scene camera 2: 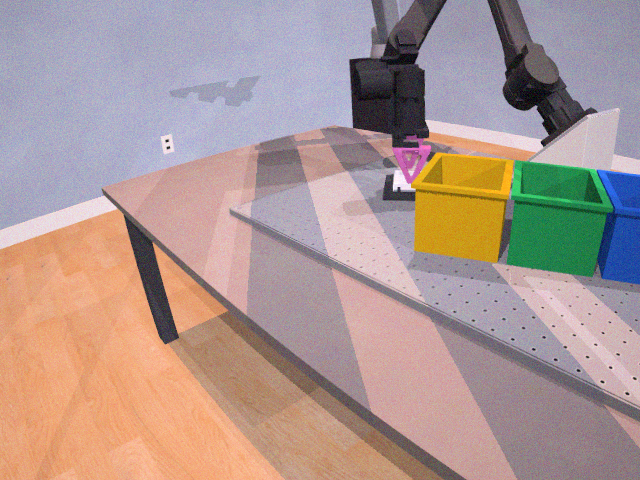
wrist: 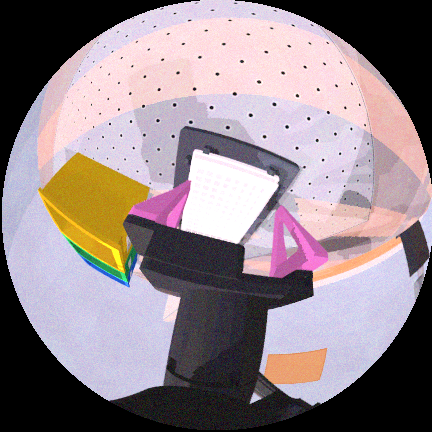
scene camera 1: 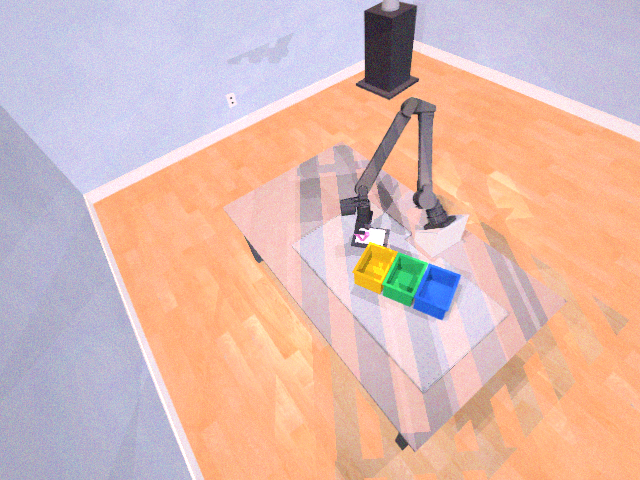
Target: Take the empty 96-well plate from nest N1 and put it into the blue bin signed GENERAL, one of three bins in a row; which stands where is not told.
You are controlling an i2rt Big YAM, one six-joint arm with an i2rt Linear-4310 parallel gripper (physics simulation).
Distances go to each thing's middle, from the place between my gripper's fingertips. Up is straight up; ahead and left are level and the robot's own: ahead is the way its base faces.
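Labels:
The dark nest (wrist: 190, 138) is 10 mm behind my hand, 30 mm to the left of it and 20 mm below it. As for the white 96-well plate (wrist: 226, 195), my hand is 10 mm above it, 10 mm past it and 30 mm to the right of it.

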